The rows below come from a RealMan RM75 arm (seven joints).
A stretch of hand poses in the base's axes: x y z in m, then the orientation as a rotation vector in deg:
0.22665 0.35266 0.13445 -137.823 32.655 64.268
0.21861 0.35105 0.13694 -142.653 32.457 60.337
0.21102 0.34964 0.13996 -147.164 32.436 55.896
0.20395 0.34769 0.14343 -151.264 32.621 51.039
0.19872 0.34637 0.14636 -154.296 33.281 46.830
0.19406 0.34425 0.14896 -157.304 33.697 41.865
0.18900 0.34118 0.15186 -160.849 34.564 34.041
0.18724 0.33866 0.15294 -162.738 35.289 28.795
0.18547 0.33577 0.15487 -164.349 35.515 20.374
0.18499 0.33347 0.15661 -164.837 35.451 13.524
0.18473 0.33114 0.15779 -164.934 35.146 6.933
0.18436 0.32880 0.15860 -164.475 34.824 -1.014
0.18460 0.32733 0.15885 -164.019 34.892 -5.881
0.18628 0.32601 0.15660 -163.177 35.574 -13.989
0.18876 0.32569 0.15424 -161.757 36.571 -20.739
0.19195 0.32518 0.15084 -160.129 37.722 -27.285
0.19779 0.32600 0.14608 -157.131 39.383 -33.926
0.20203 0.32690 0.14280 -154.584 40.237 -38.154
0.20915 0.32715 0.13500 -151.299 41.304 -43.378
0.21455 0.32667 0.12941 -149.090 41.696 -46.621
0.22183 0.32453 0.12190 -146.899 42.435 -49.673
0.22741 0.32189 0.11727 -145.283 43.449 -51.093
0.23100 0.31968 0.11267 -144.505 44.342 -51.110
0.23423 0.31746 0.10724 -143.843 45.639 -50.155
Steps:
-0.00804 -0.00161 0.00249 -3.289 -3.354 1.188
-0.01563 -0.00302 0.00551 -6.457 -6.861 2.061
-0.02270 -0.00497 0.00898 -9.473 -10.451 2.603
-0.02793 -0.00629 0.01191 -11.982 -13.338 2.629
-0.03259 -0.00841 0.01451 -14.437 -16.699 2.658
-0.03765 -0.01148 0.01741 -17.654 -21.771 2.162
-0.03941 -0.01400 0.01849 -19.635 -25.056 1.611
-0.04118 -0.01689 0.02042 -21.488 -30.467 0.631
-0.04166 -0.01919 0.02216 -22.439 -34.911 -0.346
-0.04192 -0.02152 0.02334 -23.143 -39.240 -1.263
-0.04229 -0.02386 0.02415 -23.794 -44.479 -2.582
-0.04205 -0.02533 0.02440 -24.309 -47.634 -3.560
-0.04037 -0.02665 0.02215 -25.604 -52.732 -5.432
-0.03789 -0.02697 0.01979 -26.515 -56.946 -7.520
-0.03470 -0.02748 0.01639 -27.503 -61.001 -9.705
-0.02886 -0.02666 0.01163 -27.851 -65.211 -12.888
-0.02462 -0.02576 0.00835 -27.589 -68.072 -15.156
-0.01750 -0.02551 0.00055 -27.322 -71.639 -18.024
-0.01210 -0.02599 -0.00504 -26.978 -73.974 -19.750
-0.00482 -0.02813 -0.01255 -26.814 -76.087 -21.632
0.00076 -0.03077 -0.01718 -26.617 -76.992 -23.235
0.00435 -0.03298 -0.02178 -26.451 -76.891 -24.197
0.00758 -0.03520 -0.02721 -26.178 -76.034 -25.260

